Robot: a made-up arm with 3 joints.
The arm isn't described. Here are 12 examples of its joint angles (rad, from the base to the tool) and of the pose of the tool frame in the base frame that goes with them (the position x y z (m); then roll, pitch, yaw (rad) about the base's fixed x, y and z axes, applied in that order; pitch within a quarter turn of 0, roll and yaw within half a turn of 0).
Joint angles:
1: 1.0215 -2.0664 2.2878
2: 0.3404 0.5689 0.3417
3: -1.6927 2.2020 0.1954
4: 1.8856 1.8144 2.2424
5: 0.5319 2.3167 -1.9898
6: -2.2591 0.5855 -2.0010
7: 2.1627 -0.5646 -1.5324
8: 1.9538 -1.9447 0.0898
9: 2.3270 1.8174 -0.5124
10: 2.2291 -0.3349 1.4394
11: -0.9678 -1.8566 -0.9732
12: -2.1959 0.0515 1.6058
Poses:
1: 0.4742 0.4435 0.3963 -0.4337 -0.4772 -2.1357
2: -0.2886 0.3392 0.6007 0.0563 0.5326 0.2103
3: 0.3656 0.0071 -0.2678 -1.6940 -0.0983 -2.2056
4: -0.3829 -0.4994 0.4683 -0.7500 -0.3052 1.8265
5: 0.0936 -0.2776 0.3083 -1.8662 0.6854 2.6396
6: -0.4834 0.1066 0.2772 -0.1707 -0.3587 -0.4733
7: -0.4431 0.3048 0.1902 -2.6635 0.3032 -0.4839
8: -0.2010 0.3909 0.7253 1.3349 0.3553 -1.9710
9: 0.3106 -0.2511 0.1237 1.8569 -0.7280 1.9039
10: -0.4058 -0.0823 0.8753 0.7623 0.2025 -0.2686
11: -0.1895 -0.4592 -0.1427 -0.7893 -0.5753 1.9135
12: -0.4873 -0.5930 -0.1596 2.4821 -0.0301 -0.0418
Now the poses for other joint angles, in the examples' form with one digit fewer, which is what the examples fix.
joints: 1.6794 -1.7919 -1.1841
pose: -0.161 0.532 0.140 2.731 0.106 -1.793
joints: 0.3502 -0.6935 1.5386
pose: -0.266 0.746 -0.105 -1.095 -0.644 -0.278
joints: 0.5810 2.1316 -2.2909
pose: -0.075 -0.306 0.384 -1.741 0.786 2.423
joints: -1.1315 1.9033 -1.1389
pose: 0.221 0.163 0.301 -0.584 0.414 -1.935
